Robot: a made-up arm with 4 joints.
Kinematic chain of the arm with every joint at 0, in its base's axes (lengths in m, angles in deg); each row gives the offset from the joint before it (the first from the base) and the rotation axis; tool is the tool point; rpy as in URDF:
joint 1: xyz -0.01 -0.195 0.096 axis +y
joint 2: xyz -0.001 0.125 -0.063 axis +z
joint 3: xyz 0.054 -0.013 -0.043 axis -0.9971 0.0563 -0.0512
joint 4: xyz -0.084 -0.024 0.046 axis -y
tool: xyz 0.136 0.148 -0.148 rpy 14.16 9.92 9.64
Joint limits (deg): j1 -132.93..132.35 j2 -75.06..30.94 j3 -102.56..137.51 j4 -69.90..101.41
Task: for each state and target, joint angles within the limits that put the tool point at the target. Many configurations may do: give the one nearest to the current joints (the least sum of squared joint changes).
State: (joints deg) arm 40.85 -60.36 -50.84 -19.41
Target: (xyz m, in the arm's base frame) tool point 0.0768 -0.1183 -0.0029
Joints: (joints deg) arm 51.61 -72.36 -82.73 -3.20
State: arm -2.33 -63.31 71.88 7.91
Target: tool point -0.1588 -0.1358 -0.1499
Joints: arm 20.99 -59.88 61.22 -21.99
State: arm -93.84 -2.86 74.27 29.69
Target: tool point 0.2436 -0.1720 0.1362
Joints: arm -71.08 -3.10 92.86 12.85
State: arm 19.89 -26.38 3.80 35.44
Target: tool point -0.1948 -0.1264 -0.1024
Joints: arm 68.28 -45.62 32.46 7.02
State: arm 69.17 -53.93 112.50 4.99
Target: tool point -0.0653 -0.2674 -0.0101
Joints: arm 35.68 -23.20 137.51 3.41
